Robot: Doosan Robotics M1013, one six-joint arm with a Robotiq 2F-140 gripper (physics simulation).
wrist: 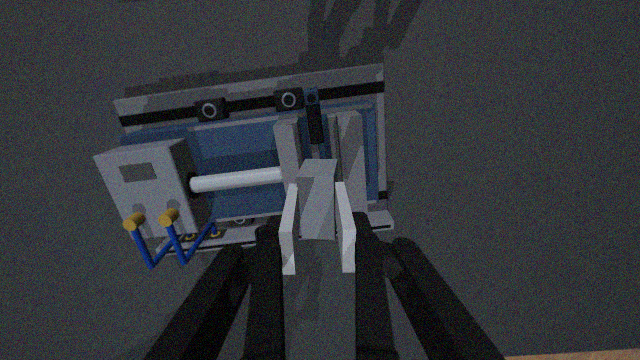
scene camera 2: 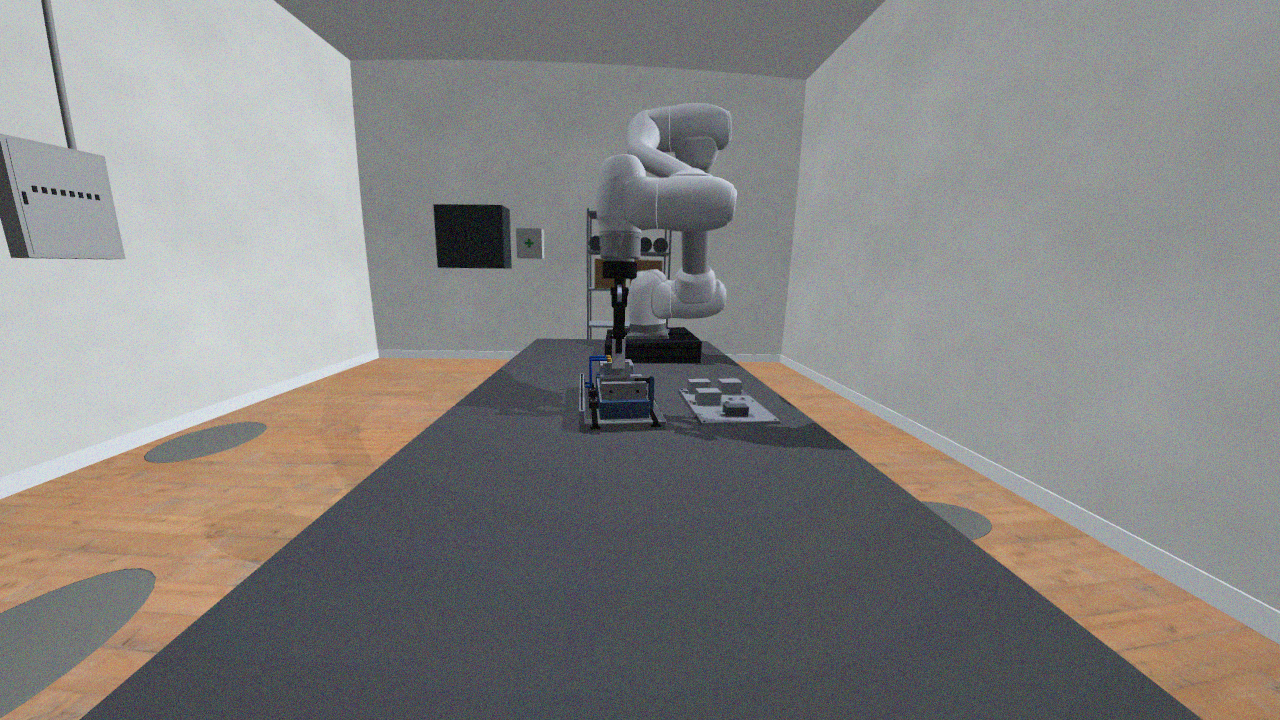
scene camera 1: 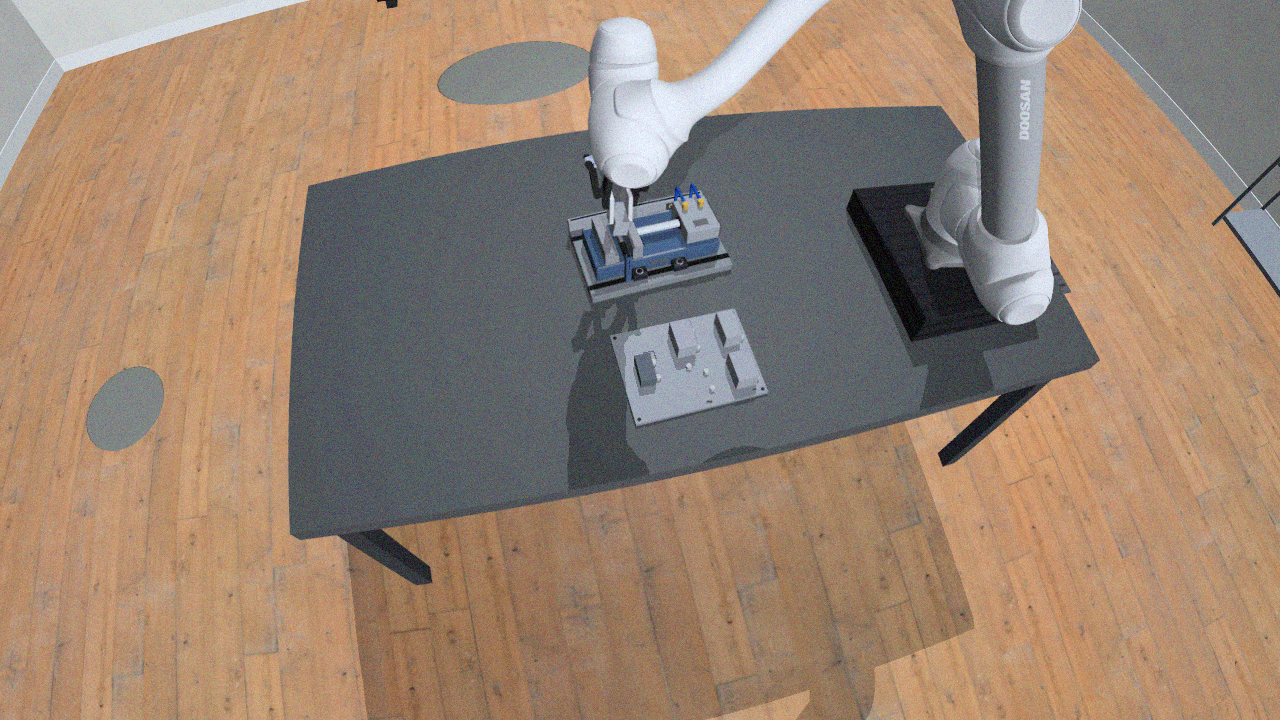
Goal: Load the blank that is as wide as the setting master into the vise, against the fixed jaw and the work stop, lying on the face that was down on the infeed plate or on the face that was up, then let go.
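Places are measured from the arm's base along level axes (x ahead, y left, z up), in millimetres.
Pixels of known places: gripper, between the fingertips: [wrist: 317, 199] [scene camera 2: 618, 366] [scene camera 1: 619, 217]; arm's base, origin of its link: [scene camera 2: 647, 335] [scene camera 1: 948, 238].
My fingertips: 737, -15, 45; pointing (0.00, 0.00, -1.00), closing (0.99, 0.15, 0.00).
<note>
For each thing: its top centre in the pictures, then the offset to it from my fingertips, as dx, dy, dz. "pt": a spot on its surface instead. Level surfaces: height alone.
- vise, centre of its top: [wrist: 247, 191] [scene camera 1: 651, 220] [scene camera 2: 617, 369] -63, -11, -25
- light grey blank, centre of its top: [wrist: 320, 211] [scene camera 1: 618, 211] [scene camera 2: 616, 360] +3, -3, +14
- dark work stop, centre of its top: [wrist: 315, 125] [scene camera 1: 625, 247] -8, +56, -28
- infeed plate, centre of its top: [scene camera 1: 688, 363] [scene camera 2: 723, 403] -116, +265, -116
- darker block, centre of its top: [scene camera 1: 645, 366] [scene camera 2: 736, 405] -33, +282, -92
- vise's end housing, a spot on its surface: [wrist: 145, 172] [scene camera 1: 697, 222] pt -156, -5, -28
- white rod, centre of its top: [wrist: 236, 182] [scene camera 1: 657, 224] -77, -10, -38
- table, height of its surface: dz -125
My gripper [scene camera 1: 621, 209] [scene camera 2: 618, 358] [wrist: 317, 199] points down over the vise [scene camera 1: 660, 243] [scene camera 2: 624, 410] [wrist: 235, 137], shut on a light grey blank [scene camera 1: 619, 227] [wrist: 318, 200]. In the wrist view the blank is in line with the space between the moving jaw [wrist: 287, 145] at left and the fixed jaw [wrist: 353, 160] at right. Its far end is near the tip of the dark work stop [wrist: 314, 122]. How deep it sits and whether it touches jaw, stop or vise floor cannot be told. The infeed plate [scene camera 1: 680, 399] [scene camera 2: 759, 416] carries several light blocks and one darker block [scene camera 1: 645, 368] [scene camera 2: 735, 409].
The vise's end housing [scene camera 1: 700, 223] [wrist: 145, 172] carries yellow fittings and blue hoses [wrist: 175, 245] standing up near the gripper's side. A white rod [wrist: 235, 180] runs from it to the moving jaw. The robot's black base [scene camera 1: 886, 259] [scene camera 2: 657, 351] stands on the table [scene camera 1: 429, 358].
</note>
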